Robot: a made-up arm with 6 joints. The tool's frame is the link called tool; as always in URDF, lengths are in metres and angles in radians.
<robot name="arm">
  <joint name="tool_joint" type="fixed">
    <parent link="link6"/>
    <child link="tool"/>
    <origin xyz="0 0 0" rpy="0 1.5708 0"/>
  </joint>
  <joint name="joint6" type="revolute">
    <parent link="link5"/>
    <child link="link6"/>
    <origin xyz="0 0 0.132" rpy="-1.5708 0 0"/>
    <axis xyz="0 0 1"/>
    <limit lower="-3.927" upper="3.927" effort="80" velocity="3"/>
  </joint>
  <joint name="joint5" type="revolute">
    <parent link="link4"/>
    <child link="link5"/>
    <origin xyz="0 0 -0.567" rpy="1.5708 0 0"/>
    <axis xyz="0 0 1"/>
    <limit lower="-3.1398" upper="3.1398" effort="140" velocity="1.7"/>
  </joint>
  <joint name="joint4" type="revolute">
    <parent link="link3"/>
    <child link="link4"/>
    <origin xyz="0 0 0" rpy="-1.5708 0 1.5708"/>
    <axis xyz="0 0 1"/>
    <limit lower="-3.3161" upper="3.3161" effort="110" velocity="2.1"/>
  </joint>
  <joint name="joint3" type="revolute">
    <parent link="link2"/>
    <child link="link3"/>
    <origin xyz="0 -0.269 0" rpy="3.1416 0 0"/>
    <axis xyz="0 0 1"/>
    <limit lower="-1.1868" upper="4.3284" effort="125" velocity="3.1"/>
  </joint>
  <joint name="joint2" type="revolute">
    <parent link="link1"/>
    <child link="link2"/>
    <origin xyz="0 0 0" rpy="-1.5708 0 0"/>
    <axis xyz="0 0 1"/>
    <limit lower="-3.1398" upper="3.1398" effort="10" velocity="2.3"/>
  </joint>
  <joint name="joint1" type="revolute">
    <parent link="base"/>
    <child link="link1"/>
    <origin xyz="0 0 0.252"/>
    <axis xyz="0 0 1"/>
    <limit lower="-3.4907" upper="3.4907" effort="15" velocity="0.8"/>
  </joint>
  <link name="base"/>
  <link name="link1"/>
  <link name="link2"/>
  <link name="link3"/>
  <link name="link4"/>
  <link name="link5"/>
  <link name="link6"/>
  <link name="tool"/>
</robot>
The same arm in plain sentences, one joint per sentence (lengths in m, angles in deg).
The arm has six revolute joints in a row. What follows holds with every joint at zero, and every direction is one of the base frame's. The first joint is mounted 0.252 m along +z from the base frame's origin and rotates about +z, from -200 to 200 deg. The second joint is mounted at the same point as the first joint and rotates about +y, from -179.9 to 179.9 deg. The third joint is mounted 0.269 m along +z from the second joint and rotates about -y, from -68 to 248 deg. The fourth joint is mounted at the same point as the third joint and rotates about -x, from -190 to 190 deg. The fifth joint is mounted 0.567 m along +x from the fourth joint and rotates about -y, from -179.9 to 179.9 deg. The sixth joint is mounted 0.132 m along -y from the fifth joint and rotates about -x, from -225 to 225 deg. The tool frame, which is the frame that the pose is given for, is mounted at the same point as the sixth joint; its axes are the base frame's turned by roll 0, pitch 0 and yaw 0 deg (as in URDF: about the fixed x, then y, then z).
